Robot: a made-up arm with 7 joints.
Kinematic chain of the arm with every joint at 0, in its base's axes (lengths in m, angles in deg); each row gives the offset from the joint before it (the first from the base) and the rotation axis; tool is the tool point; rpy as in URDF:
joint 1: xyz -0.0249 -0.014 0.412 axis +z
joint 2: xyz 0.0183 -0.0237 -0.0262 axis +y
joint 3: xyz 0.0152 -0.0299 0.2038 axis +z
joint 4: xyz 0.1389 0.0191 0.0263 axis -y
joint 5: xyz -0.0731 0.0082 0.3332 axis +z
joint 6: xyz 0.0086 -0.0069 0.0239 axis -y
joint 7: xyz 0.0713 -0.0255 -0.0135 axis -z
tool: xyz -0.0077 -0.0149 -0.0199 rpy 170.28 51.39 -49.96
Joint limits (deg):
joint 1: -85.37..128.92
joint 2: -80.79..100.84
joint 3: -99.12..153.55
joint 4: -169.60..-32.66
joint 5: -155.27..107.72
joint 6: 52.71..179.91
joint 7: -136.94..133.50
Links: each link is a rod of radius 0.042 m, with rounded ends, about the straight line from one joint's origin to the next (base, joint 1, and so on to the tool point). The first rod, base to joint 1, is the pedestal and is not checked.
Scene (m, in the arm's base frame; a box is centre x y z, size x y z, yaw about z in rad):
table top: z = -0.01
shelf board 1: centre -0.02 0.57 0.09 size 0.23 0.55 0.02 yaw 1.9
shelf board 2: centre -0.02 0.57 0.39 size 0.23 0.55 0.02 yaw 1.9
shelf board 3: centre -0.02 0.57 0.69 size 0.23 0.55 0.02 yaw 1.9
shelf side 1: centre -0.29 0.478 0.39 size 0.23 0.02 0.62 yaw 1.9
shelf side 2: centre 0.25 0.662 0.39 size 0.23 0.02 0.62 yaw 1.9
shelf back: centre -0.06 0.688 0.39 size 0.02 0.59 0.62 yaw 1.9
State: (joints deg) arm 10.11 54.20 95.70 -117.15 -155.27 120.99 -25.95
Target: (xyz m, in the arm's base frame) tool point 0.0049 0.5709 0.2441
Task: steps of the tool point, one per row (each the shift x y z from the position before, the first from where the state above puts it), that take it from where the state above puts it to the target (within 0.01 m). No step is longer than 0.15 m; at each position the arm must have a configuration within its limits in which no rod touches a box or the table.
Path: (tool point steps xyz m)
1: 0.0374 -0.0527 -0.0205
2: 0.0223 -0.0671 0.0038
3: 0.0076 -0.0771 0.0167
4: 0.0110 0.0498 -0.0968
5: 0.0233 0.0228 -0.1046
6: 0.0425 -0.0043 -0.0992
7: -0.0060 0.0766 0.0013
8: -0.0244 0.0708 0.0007
9: -0.0405 0.0603 -0.0020

